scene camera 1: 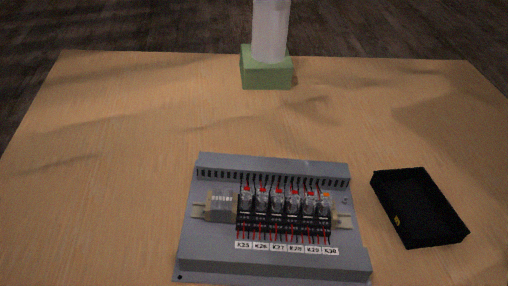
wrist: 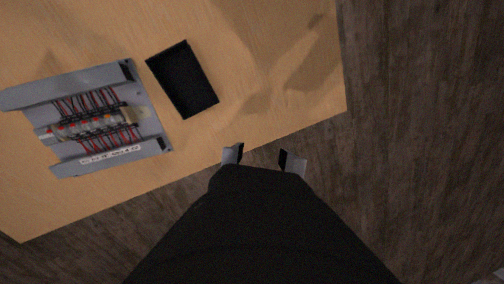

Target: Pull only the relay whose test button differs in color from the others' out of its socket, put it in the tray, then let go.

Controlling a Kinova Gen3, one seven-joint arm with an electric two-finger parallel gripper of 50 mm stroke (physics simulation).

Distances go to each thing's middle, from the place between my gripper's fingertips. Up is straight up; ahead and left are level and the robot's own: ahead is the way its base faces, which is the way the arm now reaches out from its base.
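Grey panel (wrist: 149,127): 270 mm below my hand, 180 mm behind, 370 mm to the right.
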